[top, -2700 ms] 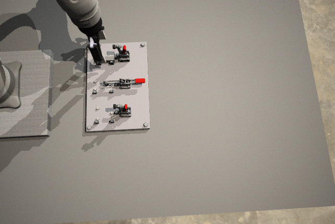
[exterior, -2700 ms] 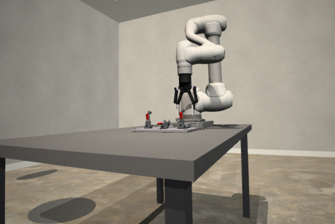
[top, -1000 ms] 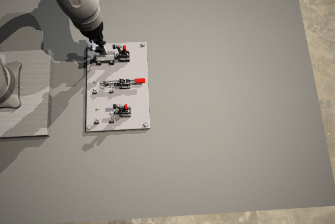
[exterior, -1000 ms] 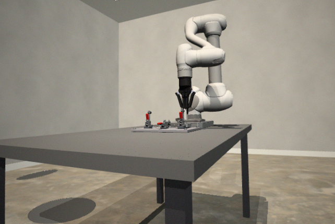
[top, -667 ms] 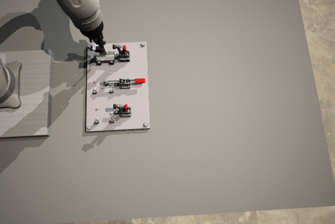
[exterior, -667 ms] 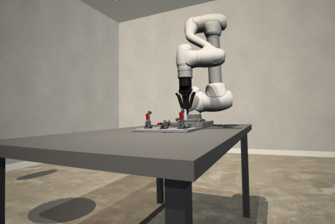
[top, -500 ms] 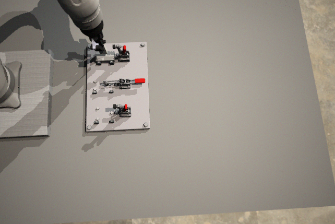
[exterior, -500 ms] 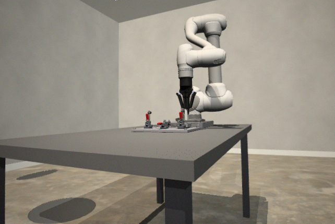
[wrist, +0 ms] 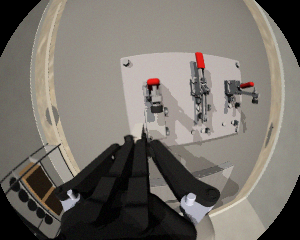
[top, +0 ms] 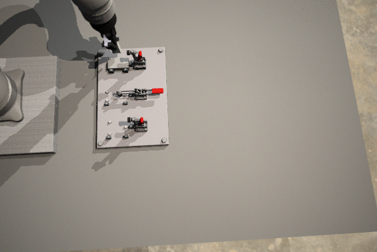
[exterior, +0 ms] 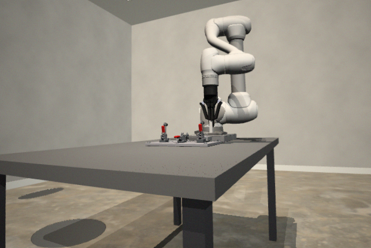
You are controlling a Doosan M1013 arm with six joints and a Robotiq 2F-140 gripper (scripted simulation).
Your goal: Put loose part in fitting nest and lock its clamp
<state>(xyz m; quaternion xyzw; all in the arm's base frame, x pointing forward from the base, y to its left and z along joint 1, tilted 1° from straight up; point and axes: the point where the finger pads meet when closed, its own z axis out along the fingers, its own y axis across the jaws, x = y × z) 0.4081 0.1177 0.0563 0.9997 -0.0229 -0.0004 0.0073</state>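
Now: the flat grey part 3 cm to the right of my hand and 6 cm below it. Also, from my hand: toggle clamp: 6 cm ahead, 26 cm to the right, 3 cm below; then light grey fixture plate: 4 cm ahead, 14 cm to the right, 9 cm below.
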